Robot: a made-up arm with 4 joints.
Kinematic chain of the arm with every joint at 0, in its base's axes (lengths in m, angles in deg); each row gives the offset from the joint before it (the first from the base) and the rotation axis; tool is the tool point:
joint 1: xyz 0 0 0.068 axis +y
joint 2: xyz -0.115 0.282 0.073 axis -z
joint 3: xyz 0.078 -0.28 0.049 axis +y
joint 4: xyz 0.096 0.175 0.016 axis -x
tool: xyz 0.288 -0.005 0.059
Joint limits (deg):
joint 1: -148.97..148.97
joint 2: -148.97..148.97
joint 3: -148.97..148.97
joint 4: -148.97..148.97
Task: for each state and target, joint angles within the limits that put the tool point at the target. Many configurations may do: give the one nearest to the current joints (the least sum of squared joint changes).
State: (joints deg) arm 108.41 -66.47 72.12 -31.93
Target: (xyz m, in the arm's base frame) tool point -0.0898 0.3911 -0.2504
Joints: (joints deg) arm 99.97 -31.95 32.69 -34.38
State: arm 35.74 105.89 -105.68 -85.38
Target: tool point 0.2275 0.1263 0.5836
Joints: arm 50.71 80.41 -80.62 -90.49
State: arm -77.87 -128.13 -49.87 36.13
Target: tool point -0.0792 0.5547 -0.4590
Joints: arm -126.30 -144.20 -31.60 44.24
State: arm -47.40 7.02 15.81 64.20
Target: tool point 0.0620 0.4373 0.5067
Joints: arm -21.49 -34.47 -34.59 53.31
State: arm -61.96 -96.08 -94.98 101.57
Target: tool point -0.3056 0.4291 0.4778
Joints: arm -25.25 -103.13 -79.58 103.23
